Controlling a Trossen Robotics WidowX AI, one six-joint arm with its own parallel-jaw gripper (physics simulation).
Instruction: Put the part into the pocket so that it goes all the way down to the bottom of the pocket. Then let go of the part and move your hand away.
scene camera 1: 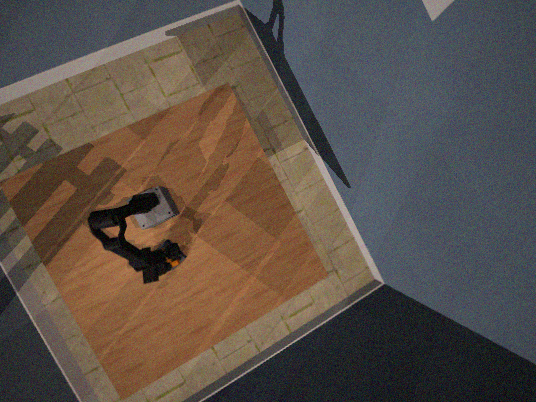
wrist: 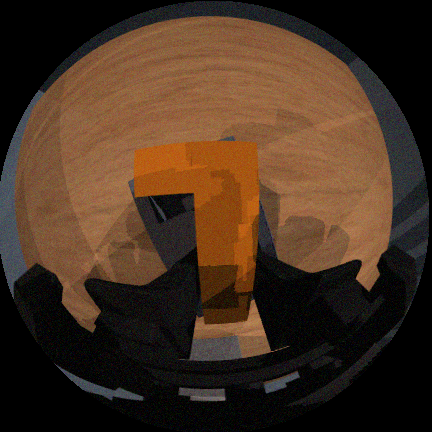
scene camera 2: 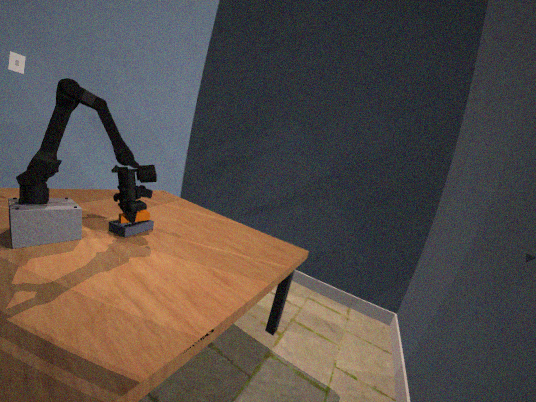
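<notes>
The orange L-shaped part is above the dark blue-grey pocket block. In the wrist view the part looks turned relative to the block's edges, and a dark bit of the pocket opening shows inside the corner of the L. In scene camera 2 the part stands above the block's rim; whether it touches the rim is too small to tell. My gripper is shut on the part's long leg, fingers pointing down. The part covers most of the pocket.
The block stands on the wooden table. The arm's grey base box stands beside it on the same table. Shadows of the arm fall across the wood. The table's edge shows in scene camera 2.
</notes>
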